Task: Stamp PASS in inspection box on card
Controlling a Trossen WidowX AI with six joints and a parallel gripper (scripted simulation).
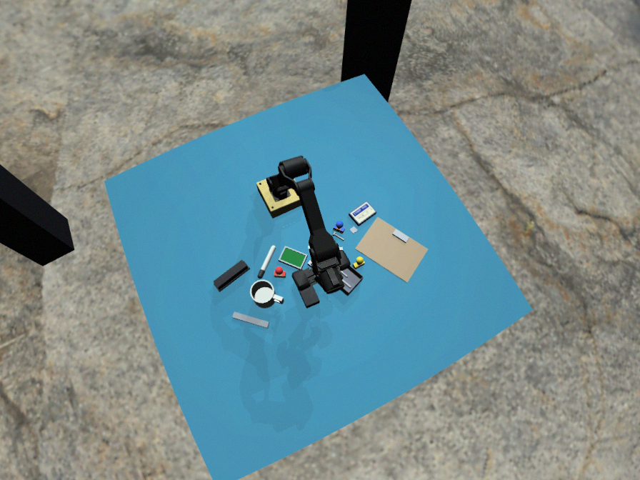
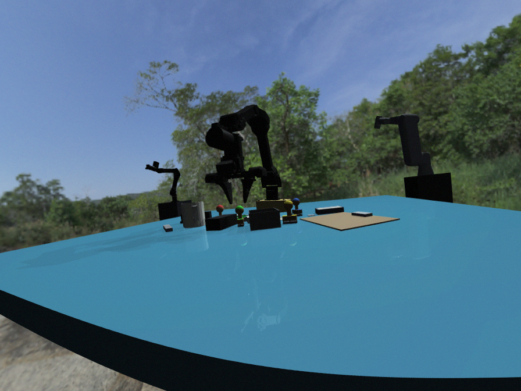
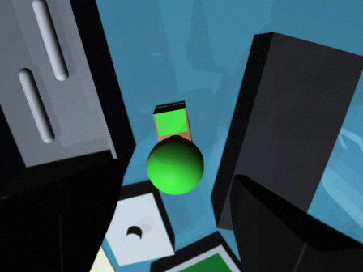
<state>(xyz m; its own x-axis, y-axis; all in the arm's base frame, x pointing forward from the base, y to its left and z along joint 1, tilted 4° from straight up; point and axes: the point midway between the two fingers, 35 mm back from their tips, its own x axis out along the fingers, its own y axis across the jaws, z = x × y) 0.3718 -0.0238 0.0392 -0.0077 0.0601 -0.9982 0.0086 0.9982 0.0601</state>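
My gripper tip is now 5 cm above the green-knobbed stamp. The rest, counted from my gripper tip: black block: 1 cm ahead, 6 cm to the right, 5 cm below; then dark tray: 2 cm ahead, 8 cm to the left, 6 cm below; then green ink pad: 13 cm behind, 5 cm to the right, 7 cm below.
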